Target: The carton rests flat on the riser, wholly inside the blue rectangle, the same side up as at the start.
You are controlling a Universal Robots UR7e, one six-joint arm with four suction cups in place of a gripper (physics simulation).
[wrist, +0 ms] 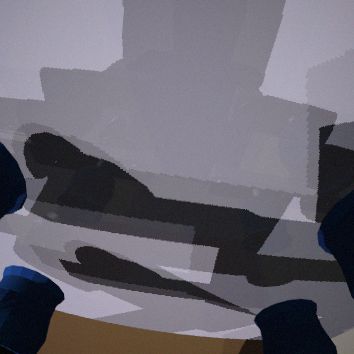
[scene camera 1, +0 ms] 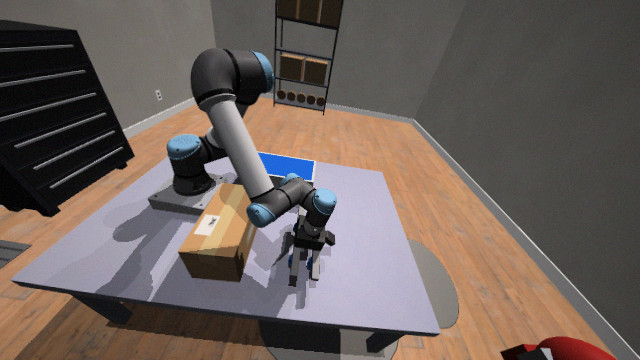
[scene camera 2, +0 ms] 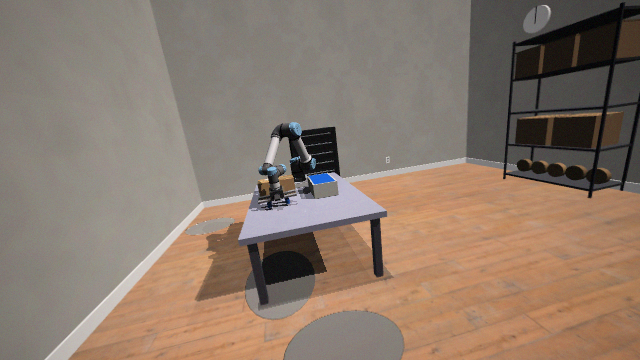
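Pixels of known places: hand, its tool point: (wrist: 166, 269) (scene camera 2: 278, 202); arm's base, origin of its link: (scene camera 1: 193, 184) (scene camera 2: 298, 179).
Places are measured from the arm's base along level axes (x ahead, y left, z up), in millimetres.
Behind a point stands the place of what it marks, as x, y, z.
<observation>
The brown carton (scene camera 1: 216, 245) @[276, -350, 101] (scene camera 2: 287, 183) @[335, -130, 60] rests flat on the table with a white label and a tape strip on top. In the wrist view, a brown surface (wrist: 125, 335) @[335, -199, -44] at the bottom edge looks like the carton. The blue rectangle (scene camera 1: 295, 167) @[451, 162, 65] (scene camera 2: 321, 178) @[385, 166, 65] with a white border lies on top of the pale riser (scene camera 2: 325, 191) @[554, 152, -6]. The arm hides part of it in scene camera 1. My gripper (scene camera 1: 301, 263) (scene camera 2: 278, 203) @[539, -231, -32] (wrist: 170, 260) @[539, -231, -32], with four dark-blue suction cups, is low over the table beside the carton, apart from it and holding nothing.
The robot base (scene camera 1: 185, 197) @[11, -83, -2] stands on the table (scene camera 1: 360, 280) @[761, -335, -55] (scene camera 2: 320, 217) @[931, 20, -55] behind the carton. A black drawer cabinet (scene camera 1: 55, 100) stands at the left. A shelf rack (scene camera 2: 606, 100) stands by the far wall. A red object (scene camera 1: 575, 347) shows at the lower right.
</observation>
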